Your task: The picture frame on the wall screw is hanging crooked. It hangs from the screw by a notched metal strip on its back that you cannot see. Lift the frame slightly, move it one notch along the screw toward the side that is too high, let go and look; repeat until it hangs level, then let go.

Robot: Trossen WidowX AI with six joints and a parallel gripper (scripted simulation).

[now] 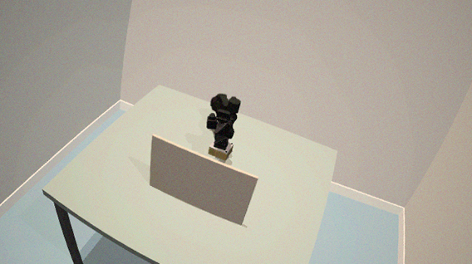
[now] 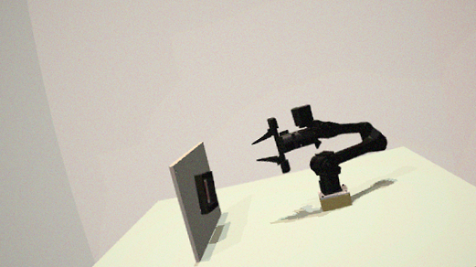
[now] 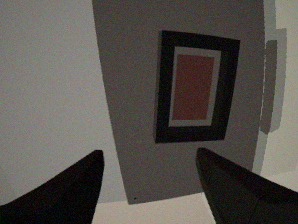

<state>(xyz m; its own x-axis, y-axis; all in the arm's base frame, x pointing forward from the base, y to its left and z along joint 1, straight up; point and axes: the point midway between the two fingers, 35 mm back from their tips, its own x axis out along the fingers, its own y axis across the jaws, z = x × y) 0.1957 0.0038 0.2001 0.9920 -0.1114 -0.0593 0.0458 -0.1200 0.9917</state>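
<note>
The picture frame lies 20 cm ahead of my gripper tip, 1 cm to the right of it and 9 cm below it. Round my gripper tip: beige wall panel 21 cm ahead, 10 cm below.
</note>
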